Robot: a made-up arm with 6 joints. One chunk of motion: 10 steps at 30 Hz.
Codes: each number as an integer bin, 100 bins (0 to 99) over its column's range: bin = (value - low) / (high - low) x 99, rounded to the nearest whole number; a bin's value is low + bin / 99 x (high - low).
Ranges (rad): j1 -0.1..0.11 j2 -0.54..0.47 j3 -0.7..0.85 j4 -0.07..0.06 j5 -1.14..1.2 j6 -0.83..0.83
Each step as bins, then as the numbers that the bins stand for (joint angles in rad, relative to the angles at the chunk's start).
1 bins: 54 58 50 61 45 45
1 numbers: 0.0145 0.0517 0.0828 0.0101 -0.0764 -0.0755
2 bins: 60 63 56 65 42 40
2 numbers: 0.0273 0.1027 0.1768 0.0154 -0.1473 -0.1593
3 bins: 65 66 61 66 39 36
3 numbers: 0.0379 0.1333 0.2551 0.0167 -0.2182 -0.2264
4 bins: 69 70 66 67 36 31
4 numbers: 0.0464 0.1741 0.3333 0.0180 -0.2891 -0.3102
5 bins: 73 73 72 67 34 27
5 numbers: 0.0548 0.2047 0.4273 0.0180 -0.3364 -0.3773
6 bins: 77 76 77 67 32 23
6 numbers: 0.0633 0.2354 0.5056 0.0180 -0.3836 -0.4443
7 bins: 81 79 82 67 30 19
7 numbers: 0.0718 0.2660 0.5838 0.0180 -0.4309 -0.5114
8 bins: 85 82 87 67 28 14
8 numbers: 0.0803 0.2966 0.6621 0.0180 -0.4782 -0.5953
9 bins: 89 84 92 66 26 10
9 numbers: 0.0888 0.3170 0.7404 0.0167 -0.5255 -0.6623
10 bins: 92 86 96 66 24 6
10 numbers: 0.0952 0.3374 0.8030 0.0167 -0.5727 -0.7294
